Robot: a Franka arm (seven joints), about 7 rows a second.
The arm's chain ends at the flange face. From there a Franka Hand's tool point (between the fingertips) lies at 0.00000 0.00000 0.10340 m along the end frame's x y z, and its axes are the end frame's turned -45 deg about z.
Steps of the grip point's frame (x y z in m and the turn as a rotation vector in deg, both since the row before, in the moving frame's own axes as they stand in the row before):
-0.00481 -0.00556 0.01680 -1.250 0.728 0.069
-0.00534 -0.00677 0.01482 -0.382 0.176 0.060
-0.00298 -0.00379 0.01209 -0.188 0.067 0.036
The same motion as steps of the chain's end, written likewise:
-0.00986 -0.00120 0.01683 -0.369 1.399 0.069
-0.00927 -0.00127 0.01482 -0.146 0.395 0.060
-0.00511 -0.00073 0.01209 -0.086 0.180 0.036

